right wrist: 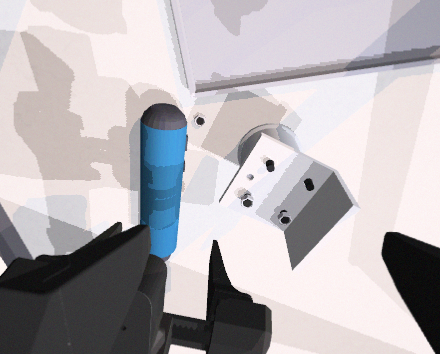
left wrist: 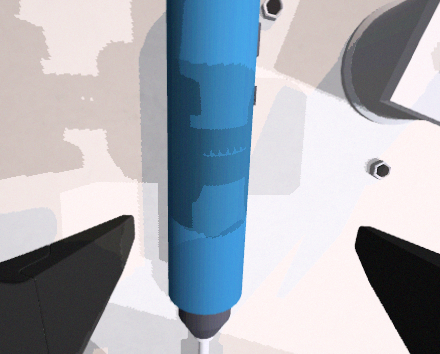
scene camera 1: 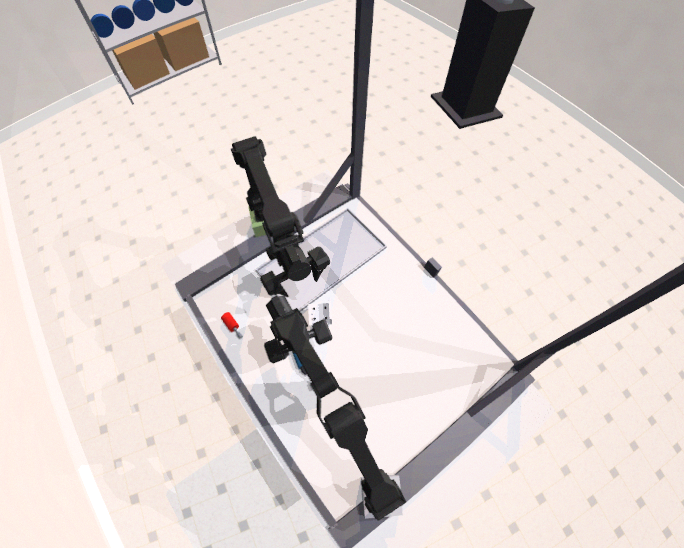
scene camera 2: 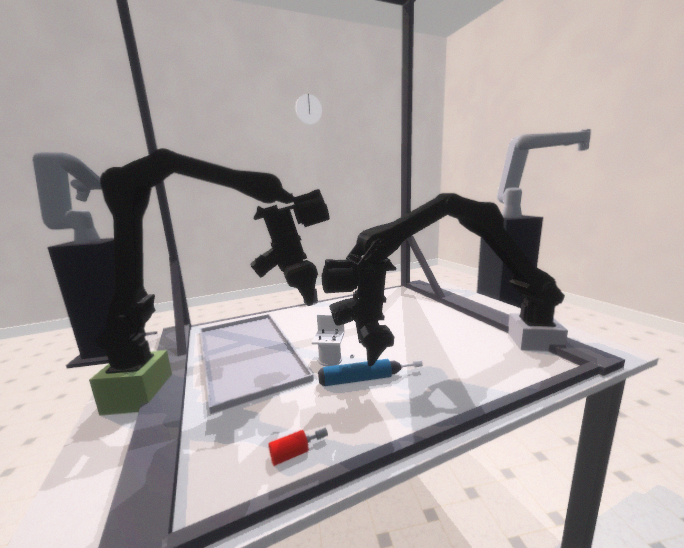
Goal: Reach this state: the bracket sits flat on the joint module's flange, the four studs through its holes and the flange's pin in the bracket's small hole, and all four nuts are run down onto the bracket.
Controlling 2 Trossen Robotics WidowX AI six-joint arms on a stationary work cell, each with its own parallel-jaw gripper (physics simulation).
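Places are measured from the left arm's base along level axes (x right, y ahead, z up), in centimetres.
Pixels of known places: left gripper, between the fingertips: (right wrist: 167,233) (left wrist: 245,231) (scene camera 2: 365,353); right gripper, between the fingertips: (right wrist: 264,239) (scene camera 1: 301,288) (scene camera 2: 306,298); left arm's base, origin of its link: (scene camera 1: 382,497) (scene camera 2: 536,321); right arm's base, origin of its link: (scene camera 2: 130,363).
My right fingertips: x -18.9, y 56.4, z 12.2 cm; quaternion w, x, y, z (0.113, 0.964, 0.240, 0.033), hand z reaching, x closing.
Ahead of a thing's pixels: the offset from my right fingertips to its top centre.
The white L-shaped bracket (scene camera 1: 319,312) (scene camera 2: 328,337) (right wrist: 320,172) sits on the round joint module {dx +4.5, dy -3.6, dz -10.7 cm} (scene camera 2: 329,355) (left wrist: 367,65) (right wrist: 246,146), studs through its holes. Nuts {dx +2.8, dy -5.4, dz -10.6 cm} (right wrist: 247,201) {dx +6.3, dy -5.3, dz -10.6 cm} (right wrist: 285,218) are on two studs; two studs (right wrist: 270,165) (right wrist: 309,184) are bare. Two loose nuts {dx -3.0, dy -3.7, dz -17.6 cm} (left wrist: 272,9) {dx +6.4, dy -9.0, dz -17.6 cm} (left wrist: 380,169) lie on the table; one also shows in the right wrist view (right wrist: 199,120). The blue driver {dx -2.3, dy -14.7, dz -13.7 cm} (scene camera 2: 356,372) (left wrist: 210,150) (right wrist: 162,170) lies on the table. My left gripper (scene camera 2: 372,361) (left wrist: 245,231) is open above it, fingers either side. My right gripper (scene camera 2: 310,302) (right wrist: 264,239) is open and empty, higher up.
A shallow tray {dx +5.7, dy +19.5, dz -16.6 cm} (scene camera 2: 260,393) (right wrist: 300,77) lies beside the module, left of it in scene camera 2. A red driver {dx -24.1, dy -4.7, dz -14.8 cm} (scene camera 1: 229,321) (scene camera 2: 288,447) lies near the table's front edge there. Frame posts (scene camera 1: 359,102) (scene camera 2: 407,142) rise at the table's corners. The two grippers are close together.
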